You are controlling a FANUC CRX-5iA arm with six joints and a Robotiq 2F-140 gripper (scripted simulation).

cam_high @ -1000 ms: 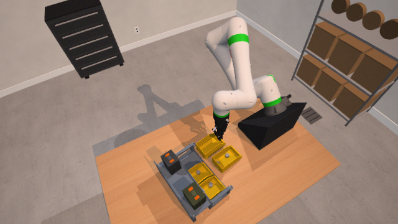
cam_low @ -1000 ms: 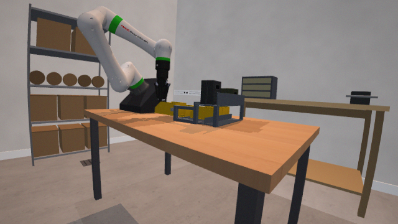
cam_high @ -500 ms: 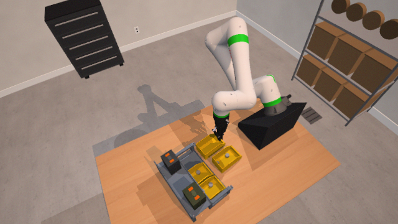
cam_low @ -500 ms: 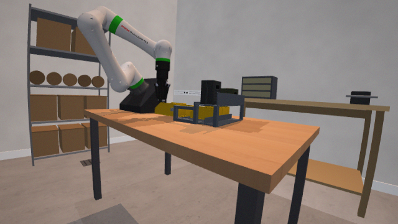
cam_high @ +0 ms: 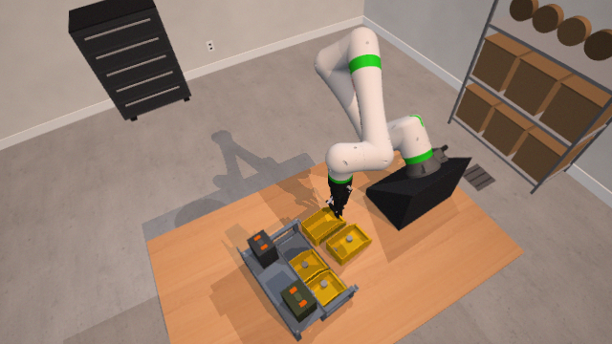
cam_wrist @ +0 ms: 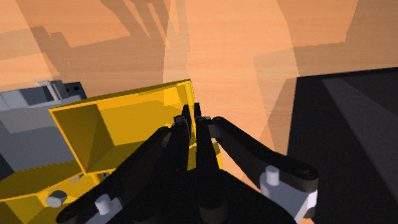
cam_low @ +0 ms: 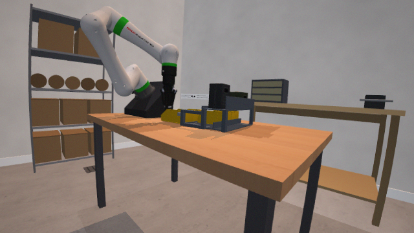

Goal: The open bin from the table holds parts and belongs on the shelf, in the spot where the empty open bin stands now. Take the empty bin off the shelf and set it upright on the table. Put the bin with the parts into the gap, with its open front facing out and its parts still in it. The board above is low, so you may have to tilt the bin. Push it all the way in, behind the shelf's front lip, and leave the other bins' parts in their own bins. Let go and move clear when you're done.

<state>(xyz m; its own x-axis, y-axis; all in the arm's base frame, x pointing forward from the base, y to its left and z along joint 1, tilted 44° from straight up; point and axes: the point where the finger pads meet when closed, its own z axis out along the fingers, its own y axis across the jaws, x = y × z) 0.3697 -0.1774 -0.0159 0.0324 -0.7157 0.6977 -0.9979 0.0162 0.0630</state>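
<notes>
Right now my hand is 11 cm to the right of the grey round part, 5 cm above it and 3 cm short of it. From my hand the other things lie so: grey shelf 30 cm ahead, 12 cm to the left, 1 cm above.
</notes>
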